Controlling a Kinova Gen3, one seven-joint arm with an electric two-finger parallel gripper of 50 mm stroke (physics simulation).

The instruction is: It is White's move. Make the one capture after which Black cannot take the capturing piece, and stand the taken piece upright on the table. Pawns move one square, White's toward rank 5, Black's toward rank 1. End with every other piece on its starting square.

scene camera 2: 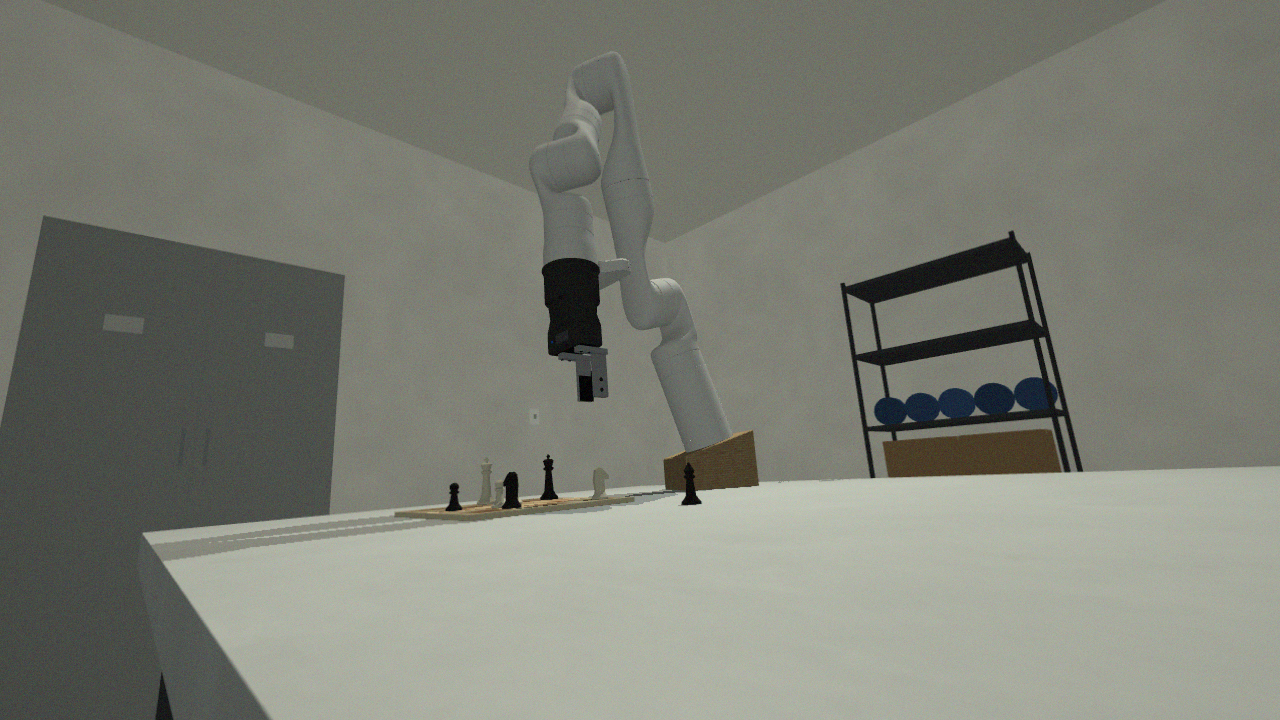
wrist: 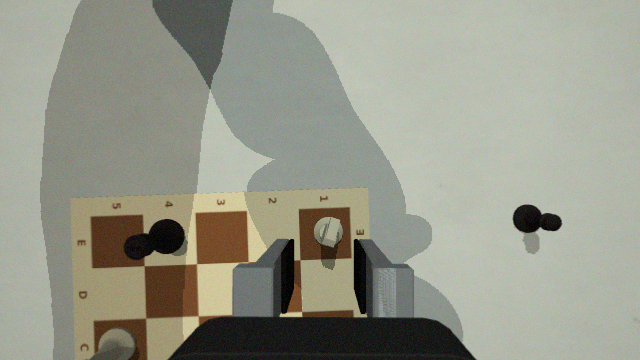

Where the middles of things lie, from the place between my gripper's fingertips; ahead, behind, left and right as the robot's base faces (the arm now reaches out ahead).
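Scene:
Black king [wrist: 166,236]: my hand 100 mm above it, 110 mm to the left of it, 20 mm past it. Chessboard [scene camera 2: 474,512], from my hand: 60 mm ahead, 90 mm to the right, 130 mm below.

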